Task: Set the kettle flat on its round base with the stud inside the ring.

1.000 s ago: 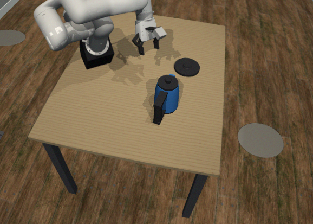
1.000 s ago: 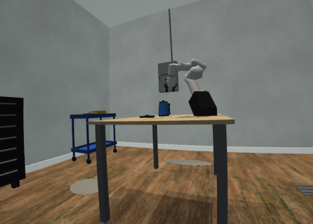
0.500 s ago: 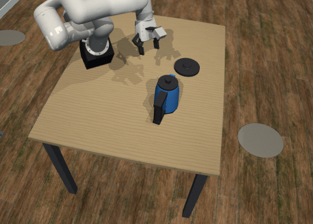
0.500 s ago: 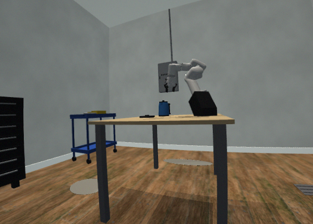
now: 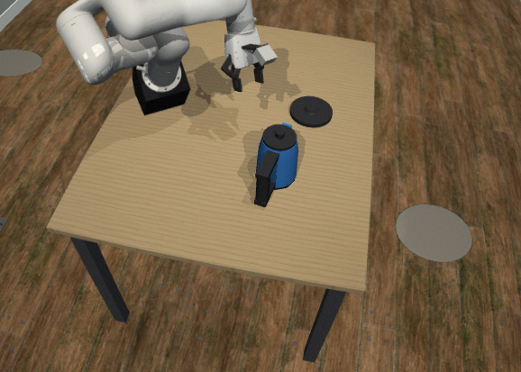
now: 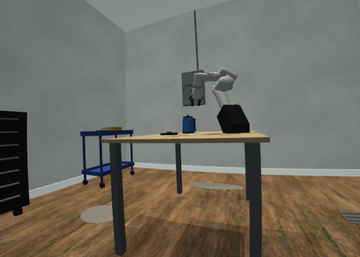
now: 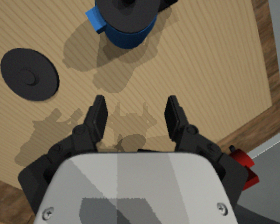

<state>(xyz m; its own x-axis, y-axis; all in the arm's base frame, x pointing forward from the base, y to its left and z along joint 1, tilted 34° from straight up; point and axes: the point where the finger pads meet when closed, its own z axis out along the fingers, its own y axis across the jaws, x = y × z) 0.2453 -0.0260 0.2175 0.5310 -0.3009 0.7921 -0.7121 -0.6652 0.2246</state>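
The blue kettle is 180 mm below my hand, 130 mm to the right of it and 90 mm ahead of it. From my hand the other things lie so: round black base 260 mm below, 210 mm ahead, 190 mm to the left.
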